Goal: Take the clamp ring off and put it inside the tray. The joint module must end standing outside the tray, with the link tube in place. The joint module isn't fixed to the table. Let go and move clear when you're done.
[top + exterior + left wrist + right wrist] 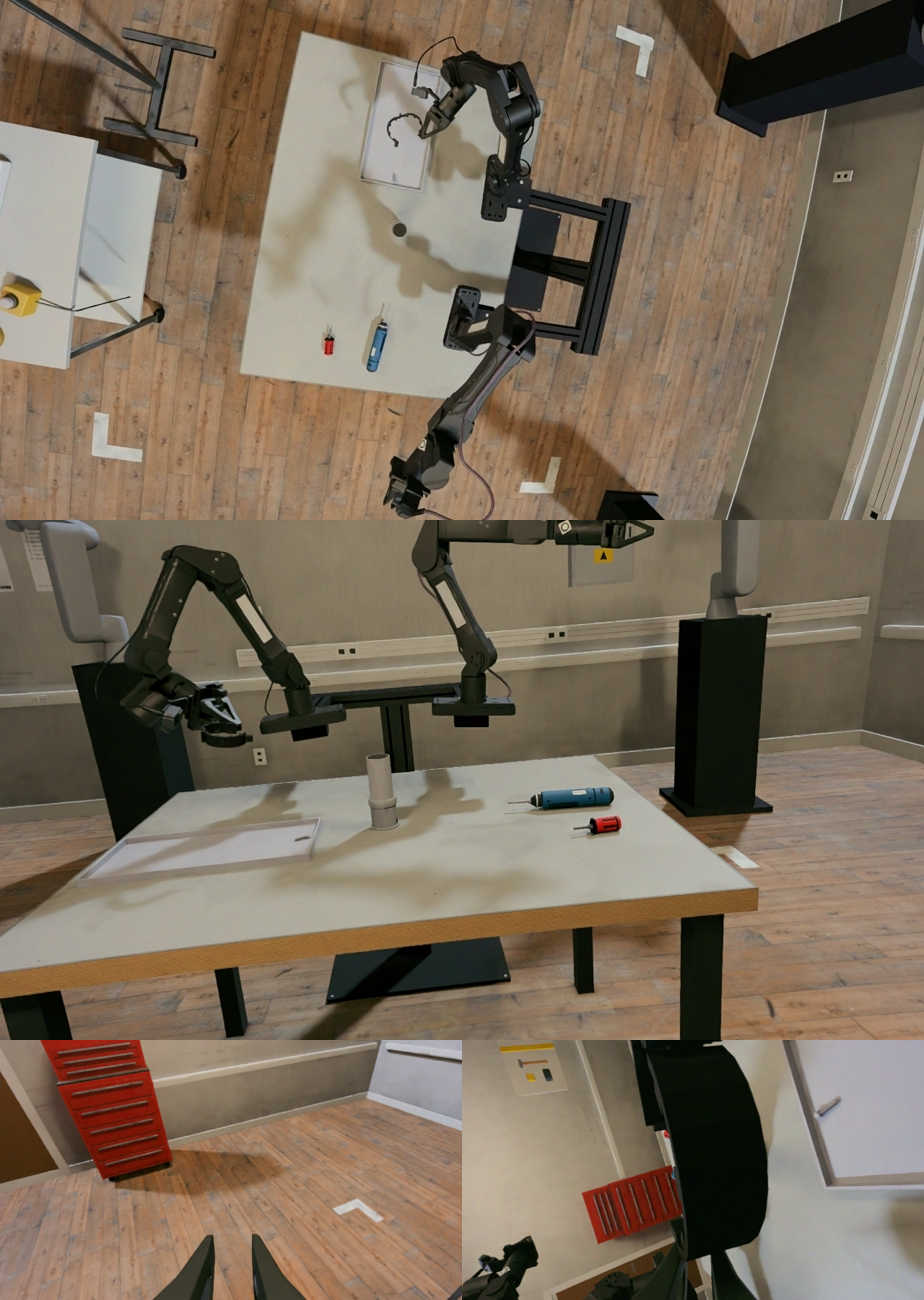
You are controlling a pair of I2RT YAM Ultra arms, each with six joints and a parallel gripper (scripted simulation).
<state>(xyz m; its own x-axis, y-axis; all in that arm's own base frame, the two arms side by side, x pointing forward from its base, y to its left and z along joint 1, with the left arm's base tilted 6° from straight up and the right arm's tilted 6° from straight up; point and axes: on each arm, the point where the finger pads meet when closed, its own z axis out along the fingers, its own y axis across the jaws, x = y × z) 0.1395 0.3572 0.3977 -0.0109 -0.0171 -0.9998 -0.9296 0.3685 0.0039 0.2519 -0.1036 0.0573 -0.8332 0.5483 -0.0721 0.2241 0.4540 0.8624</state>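
The black clamp ring is 6 cm ahead of my right hand, 1 cm to the right of it and 1 cm below it. Round my right hand: pale link tube: 28 cm to the left, 14 cm below, 1 cm behind; then white tray: 24 cm below, 7 cm ahead, 6 cm to the right; then small screw: 24 cm below, 12 cm to the left, 5 cm ahead.
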